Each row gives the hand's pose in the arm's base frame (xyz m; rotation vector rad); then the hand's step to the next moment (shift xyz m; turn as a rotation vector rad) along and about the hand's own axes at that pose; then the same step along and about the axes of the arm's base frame.
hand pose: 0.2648 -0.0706 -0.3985 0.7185 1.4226 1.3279
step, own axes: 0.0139 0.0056 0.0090 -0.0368 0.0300 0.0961
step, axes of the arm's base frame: 0.0030 0.0170 0.0027 0.0943 0.0062 0.0506
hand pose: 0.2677 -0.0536 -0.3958 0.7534 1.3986 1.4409
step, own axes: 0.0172 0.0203 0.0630 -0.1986 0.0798 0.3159
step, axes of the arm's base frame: 0.0471 0.0421 0.0262 0.3412 -0.0529 0.1624
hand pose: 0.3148 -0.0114 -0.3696 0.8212 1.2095 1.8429
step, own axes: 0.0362 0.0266 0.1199 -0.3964 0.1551 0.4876
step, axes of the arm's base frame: 0.0750 0.0771 0.0695 0.5633 -0.1671 0.2714
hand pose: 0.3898 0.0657 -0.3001 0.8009 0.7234 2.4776
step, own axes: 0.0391 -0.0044 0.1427 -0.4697 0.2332 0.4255
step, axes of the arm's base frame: 0.0623 0.0733 0.1125 0.5596 -0.2880 0.2450
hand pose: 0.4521 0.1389 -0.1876 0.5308 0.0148 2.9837
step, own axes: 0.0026 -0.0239 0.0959 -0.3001 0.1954 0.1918
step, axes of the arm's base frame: 0.0332 0.0231 0.0902 0.3250 -0.2293 0.0827
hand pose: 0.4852 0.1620 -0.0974 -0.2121 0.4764 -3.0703
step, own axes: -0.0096 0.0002 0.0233 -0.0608 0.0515 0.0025
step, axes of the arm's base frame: 0.0127 -0.0067 0.0207 0.0609 -0.0469 -0.0212
